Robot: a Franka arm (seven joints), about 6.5 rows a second.
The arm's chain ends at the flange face. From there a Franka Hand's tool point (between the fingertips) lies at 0.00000 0.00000 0.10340 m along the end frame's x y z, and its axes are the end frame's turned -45 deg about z.
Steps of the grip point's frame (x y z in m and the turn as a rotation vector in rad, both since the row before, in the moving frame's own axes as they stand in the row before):
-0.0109 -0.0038 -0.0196 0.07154 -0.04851 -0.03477
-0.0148 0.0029 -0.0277 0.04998 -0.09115 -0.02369
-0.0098 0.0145 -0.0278 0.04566 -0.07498 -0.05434
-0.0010 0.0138 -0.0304 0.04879 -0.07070 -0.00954
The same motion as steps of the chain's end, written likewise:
-0.0016 0.0065 -0.0192 0.01628 -0.08489 -0.03477
0.0018 0.0094 -0.0271 -0.02911 -0.09979 -0.02369
0.0121 0.0148 -0.0274 -0.02073 -0.08531 -0.05434
0.0178 0.0088 -0.0300 -0.01549 -0.08449 -0.00954

